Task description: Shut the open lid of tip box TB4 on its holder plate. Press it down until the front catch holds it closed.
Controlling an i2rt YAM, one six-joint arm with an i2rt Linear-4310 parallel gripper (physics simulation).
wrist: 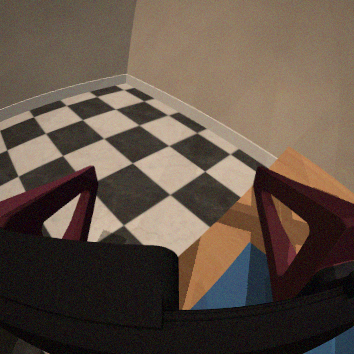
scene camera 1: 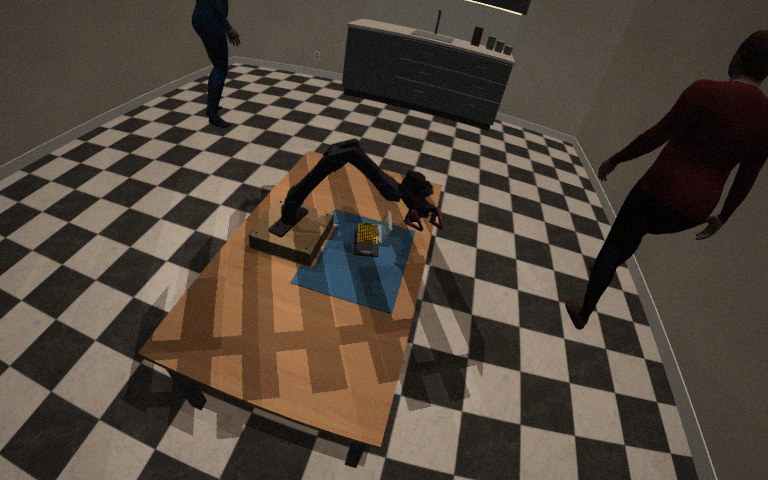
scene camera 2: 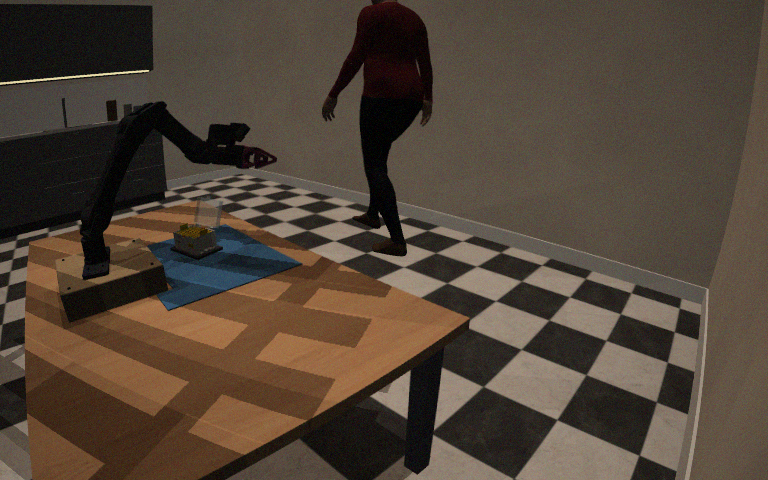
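The tip box, with yellow tips inside, sits on its dark holder plate on the blue mat. Its clear lid stands upright, open, along the side of the box away from the robot base. The label TB4 is too small to read. My gripper is open and empty. It hangs in the air higher than the lid and beyond it, near the table's far edge. The box and lid do not show in the wrist view.
The blue mat lies on the wooden table. The robot base block stands beside the mat. A person in red and a person in blue are on the floor away from the table.
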